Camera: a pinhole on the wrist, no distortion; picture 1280 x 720 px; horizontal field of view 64.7 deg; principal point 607.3 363.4 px. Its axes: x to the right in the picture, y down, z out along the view. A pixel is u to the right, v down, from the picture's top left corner.
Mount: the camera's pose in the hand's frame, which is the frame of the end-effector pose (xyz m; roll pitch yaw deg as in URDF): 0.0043 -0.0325 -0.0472 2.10 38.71 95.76
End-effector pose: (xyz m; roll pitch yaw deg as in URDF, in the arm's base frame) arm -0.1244 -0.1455 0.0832 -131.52 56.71 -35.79
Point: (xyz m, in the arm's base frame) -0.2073 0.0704 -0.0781
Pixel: 330 283
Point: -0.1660 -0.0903 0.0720
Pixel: 510 604
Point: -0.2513 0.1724 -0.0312
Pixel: 273 538
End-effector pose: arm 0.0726 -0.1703 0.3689 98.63 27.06 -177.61
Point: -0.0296 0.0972 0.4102
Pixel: 369 177
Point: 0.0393 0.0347 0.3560
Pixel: 135 272
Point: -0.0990 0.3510 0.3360
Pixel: 136 98
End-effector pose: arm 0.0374 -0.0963 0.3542 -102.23 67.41 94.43
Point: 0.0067 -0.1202 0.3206
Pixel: 505 162
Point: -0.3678 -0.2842 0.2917
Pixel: 108 391
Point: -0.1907 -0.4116 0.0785
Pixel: 662 60
